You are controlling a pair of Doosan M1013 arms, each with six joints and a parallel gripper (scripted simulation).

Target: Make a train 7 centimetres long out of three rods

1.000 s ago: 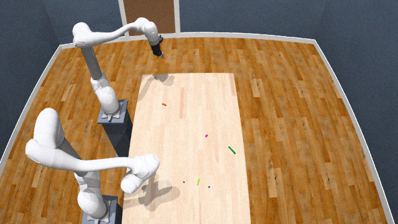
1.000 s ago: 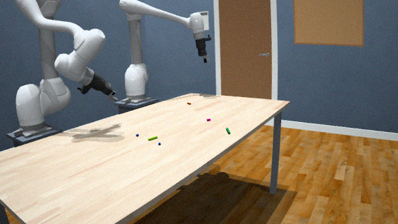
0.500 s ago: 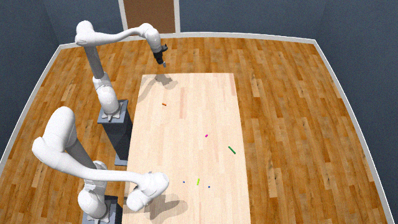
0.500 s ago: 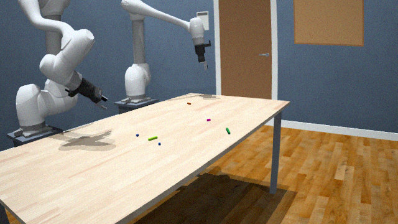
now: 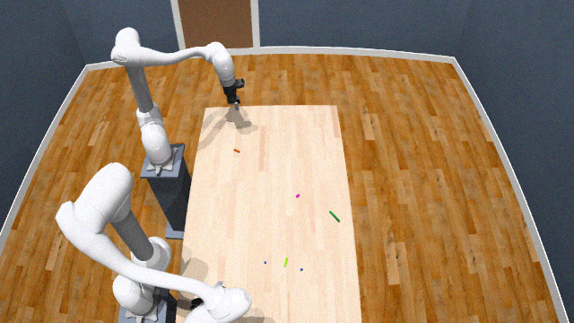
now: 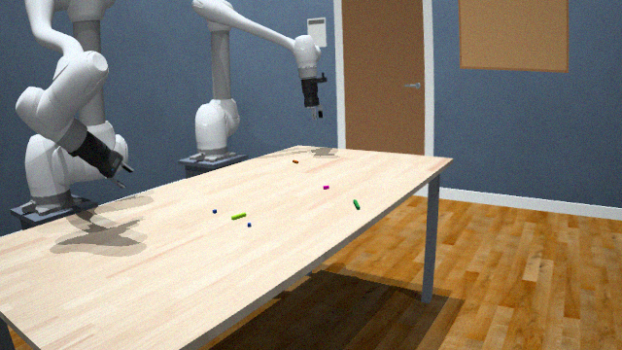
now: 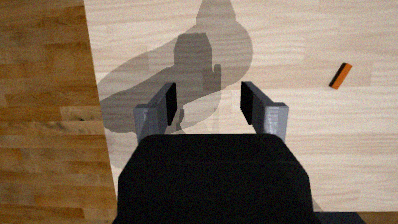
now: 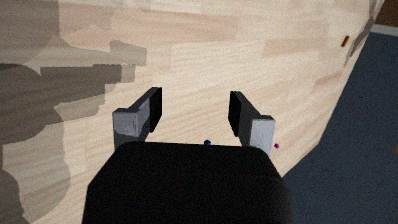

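Note:
Now: left hand 20 cm above the orange rod, 19 cm to the left of it and 2 cm past it. Also, from my left hand: lime rod: 92 cm to the right, 24 cm ahead, 20 cm below; then magenta rod: 53 cm to the right, 32 cm ahead, 20 cm below; then green rod: 68 cm to the right, 51 cm ahead, 20 cm below.

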